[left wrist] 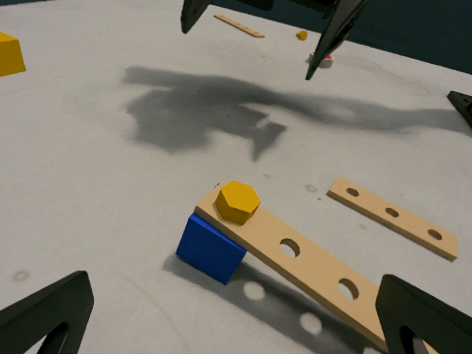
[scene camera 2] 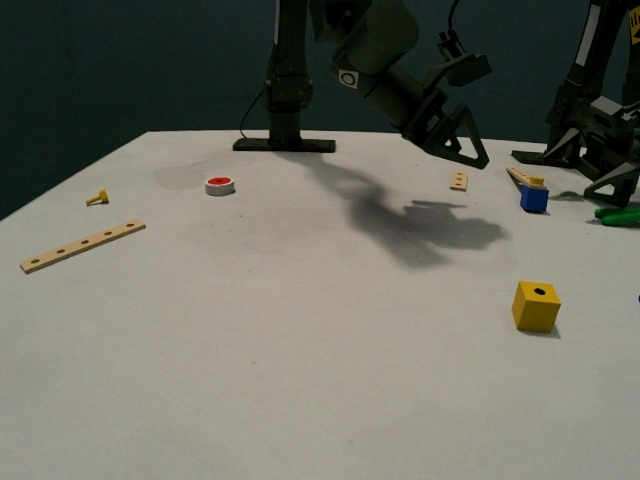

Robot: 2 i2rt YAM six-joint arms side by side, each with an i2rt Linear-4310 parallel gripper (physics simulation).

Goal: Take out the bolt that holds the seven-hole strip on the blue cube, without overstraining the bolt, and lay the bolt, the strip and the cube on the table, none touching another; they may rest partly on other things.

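Note:
The blue cube (scene camera 2: pixel 534 199) (left wrist: pixel 210 247) stands on the table. The seven-hole strip (scene camera 2: pixel 516 176) (left wrist: pixel 315 272) lies across its top near one end and reaches out past the cube, its far part hidden behind a finger in the left wrist view. The yellow bolt (scene camera 2: pixel 537 180) (left wrist: pixel 237 201) sits in the strip's end hole, head up, over the cube; its shaft is hidden. My left gripper (scene camera 2: pixel 566 175) (left wrist: pixel 234 287) is open and empty, beside the cube and strip. My right gripper (scene camera 2: pixel 481 161) (left wrist: pixel 246 51) is open and empty, above the table, away from the cube.
A three-hole strip (scene camera 2: pixel 459 180) (left wrist: pixel 392 214) lies near the cube. Green rods (scene camera 2: pixel 620 216) lie at the right edge. A yellow cube (scene camera 2: pixel 535 312) (left wrist: pixel 10 56) stands nearer the camera. A red-white disc (scene camera 2: pixel 219 190), another yellow bolt (scene camera 2: pixel 102 196) and a five-hole strip (scene camera 2: pixel 72 249) lie at left.

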